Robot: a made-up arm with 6 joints.
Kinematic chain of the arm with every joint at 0, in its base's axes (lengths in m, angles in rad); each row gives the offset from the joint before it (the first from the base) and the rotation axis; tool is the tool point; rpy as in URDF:
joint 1: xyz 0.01 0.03 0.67 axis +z
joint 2: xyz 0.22 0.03 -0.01 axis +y
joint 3: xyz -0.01 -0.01 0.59 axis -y
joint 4: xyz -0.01 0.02 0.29 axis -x
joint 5: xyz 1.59 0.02 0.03 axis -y
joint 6: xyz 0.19 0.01 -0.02 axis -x
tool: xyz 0.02 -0.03 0 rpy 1.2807 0.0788 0.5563
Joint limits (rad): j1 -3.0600..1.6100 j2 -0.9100..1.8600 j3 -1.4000..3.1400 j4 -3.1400..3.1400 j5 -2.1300..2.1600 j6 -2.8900..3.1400
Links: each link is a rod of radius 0.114 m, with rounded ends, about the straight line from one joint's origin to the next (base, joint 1, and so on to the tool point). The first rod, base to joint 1, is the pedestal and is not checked.
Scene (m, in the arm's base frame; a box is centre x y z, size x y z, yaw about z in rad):
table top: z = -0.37
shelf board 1: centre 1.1 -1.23 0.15 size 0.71 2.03 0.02 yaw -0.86
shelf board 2: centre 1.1 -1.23 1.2 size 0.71 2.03 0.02 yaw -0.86
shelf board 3: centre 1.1 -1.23 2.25 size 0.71 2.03 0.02 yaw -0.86
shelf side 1: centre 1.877 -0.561 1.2 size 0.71 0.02 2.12 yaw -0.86
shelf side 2: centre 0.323 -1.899 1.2 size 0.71 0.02 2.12 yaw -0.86
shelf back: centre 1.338 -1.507 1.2 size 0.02 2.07 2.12 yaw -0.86
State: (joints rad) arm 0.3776 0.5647 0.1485 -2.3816 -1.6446 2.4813
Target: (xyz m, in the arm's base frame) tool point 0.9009 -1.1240 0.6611
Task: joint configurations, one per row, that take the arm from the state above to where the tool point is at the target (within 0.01 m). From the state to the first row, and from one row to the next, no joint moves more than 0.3 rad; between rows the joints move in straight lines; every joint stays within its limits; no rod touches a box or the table.
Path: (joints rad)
1: 0.3756 0.3786 -0.1054 -2.2724 -1.6887 2.3327
2: 0.3737 0.1925 -0.3592 -2.1633 -1.7328 2.1840
3: 0.3717 0.0064 -0.6131 -2.0541 -1.7769 2.0354
4: 0.3697 -0.1797 -0.8670 -1.9449 -1.8211 1.8867
5: 0.3678 -0.3658 -1.1208 -1.8357 -1.8652 1.7381
6: 0.3658 -0.5519 -1.3747 -1.7266 -1.9093 1.5894
7: 0.0979 -0.5033 -1.2944 -1.8749 -1.9534 1.7876
8: -0.1699 -0.4546 -1.2140 -2.0232 -1.9976 1.9858
9: -0.4378 -0.4060 -1.1336 -2.1715 -2.0417 2.1840
10: -0.7057 -0.3573 -1.0533 -2.3199 -2.0859 2.3822
11: -0.9735 -0.3086 -0.9729 -2.4682 -2.1300 2.5804

